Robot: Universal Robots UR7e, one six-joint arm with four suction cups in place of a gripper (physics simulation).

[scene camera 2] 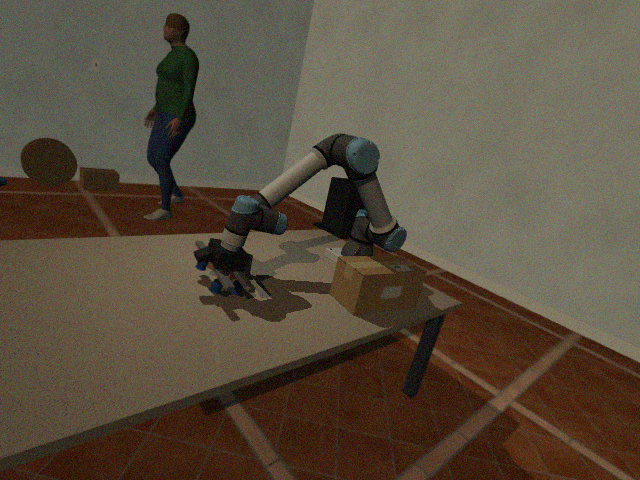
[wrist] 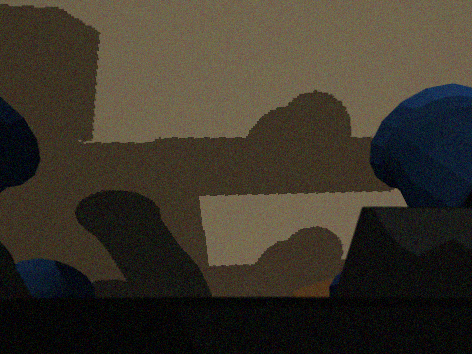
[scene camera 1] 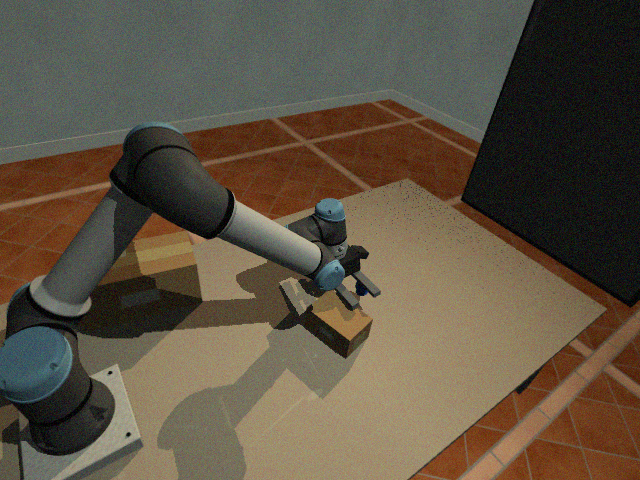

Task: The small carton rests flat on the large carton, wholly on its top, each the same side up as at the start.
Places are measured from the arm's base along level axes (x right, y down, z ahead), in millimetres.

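Where they show: hand at its tool point: [wrist: 210,226]; arm's base at its link origin: [scene camera 1: 76,417].
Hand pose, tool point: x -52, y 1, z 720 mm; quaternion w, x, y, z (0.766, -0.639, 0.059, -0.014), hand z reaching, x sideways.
Note:
Things, the pixels of their top centre, and the offset from my tool point. Level surfaces: height alone.
- small brown carton at its top centre: [scene camera 1: 339,313] dx +127, dy -46, dz -97 mm
- tan table at its surface level: dy +31 mm
- large carton at its top centre: [scene camera 1: 132,258] [scene camera 2: 383,264] dx -252, dy -119, dz -512 mm
The small brown carton [scene camera 1: 341,325] lies flat on the tan table [scene camera 1: 442,286] [scene camera 2: 147,314], near its middle. My suction gripper [scene camera 1: 354,291] [scene camera 2: 224,277] sits down on the carton's top, its cups against it, with suction holding it. In scene camera 2 the gripper hides the carton. The large carton [scene camera 1: 165,254] [scene camera 2: 366,285] stands at the table's end near the robot base, partly shaded by the arm.
The robot's base plate [scene camera 1: 113,429] is bolted at the table corner. A black panel [scene camera 1: 523,143] [scene camera 2: 341,205] stands beyond the table. A person [scene camera 2: 172,110] in a green top walks on the tiled floor behind the table.

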